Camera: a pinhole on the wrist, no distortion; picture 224 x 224 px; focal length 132.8 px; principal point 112.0 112.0 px. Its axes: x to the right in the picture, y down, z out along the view. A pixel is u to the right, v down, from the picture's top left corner.
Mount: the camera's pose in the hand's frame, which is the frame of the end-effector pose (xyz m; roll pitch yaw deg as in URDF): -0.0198 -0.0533 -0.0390 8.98 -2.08 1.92
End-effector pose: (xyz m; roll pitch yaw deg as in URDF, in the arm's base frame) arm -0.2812 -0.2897 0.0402 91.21 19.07 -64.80
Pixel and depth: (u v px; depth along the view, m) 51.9 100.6 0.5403
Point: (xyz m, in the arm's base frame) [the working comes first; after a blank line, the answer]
In the camera's frame: -0.2445 -0.0464 0.5403

-0.8504 -0.1934 -0.0599
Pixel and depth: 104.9 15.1 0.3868
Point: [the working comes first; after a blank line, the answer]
In the camera's frame: -0.0207 -0.2822 0.3868

-0.6155 -0.2595 -0.3239
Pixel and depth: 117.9 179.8 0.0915
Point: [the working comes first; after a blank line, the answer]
In the camera's frame: 0.0041 0.0467 0.0915

-0.3453 -0.2904 0.0254
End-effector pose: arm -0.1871 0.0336 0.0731 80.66 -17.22 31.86
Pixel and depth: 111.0 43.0 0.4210
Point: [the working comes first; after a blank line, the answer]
In the camera's frame: -0.0032 -0.2187 0.4210

0.0670 -0.2703 -0.1981
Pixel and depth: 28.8 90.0 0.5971
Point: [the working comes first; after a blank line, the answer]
In the camera's frame: -0.3741 -0.0989 0.5971

-0.1818 -0.6180 -0.2094
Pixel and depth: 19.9 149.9 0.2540
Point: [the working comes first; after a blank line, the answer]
In the camera's frame: -0.1762 0.0725 0.2540

-0.2413 -0.2570 0.0196
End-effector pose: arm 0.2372 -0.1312 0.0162 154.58 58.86 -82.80
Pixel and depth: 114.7 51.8 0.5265
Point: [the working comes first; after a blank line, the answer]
In the camera's frame: 0.0107 -0.2387 0.5265

0.3197 0.3709 -0.2599
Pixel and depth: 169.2 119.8 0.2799
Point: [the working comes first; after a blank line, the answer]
In the camera's frame: 0.1206 0.0164 0.2799

0.1809 0.0329 -0.1932
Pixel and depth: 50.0 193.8 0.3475
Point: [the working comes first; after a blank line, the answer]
In the camera's frame: -0.1622 0.2140 0.3475

-0.0323 0.1615 0.0549
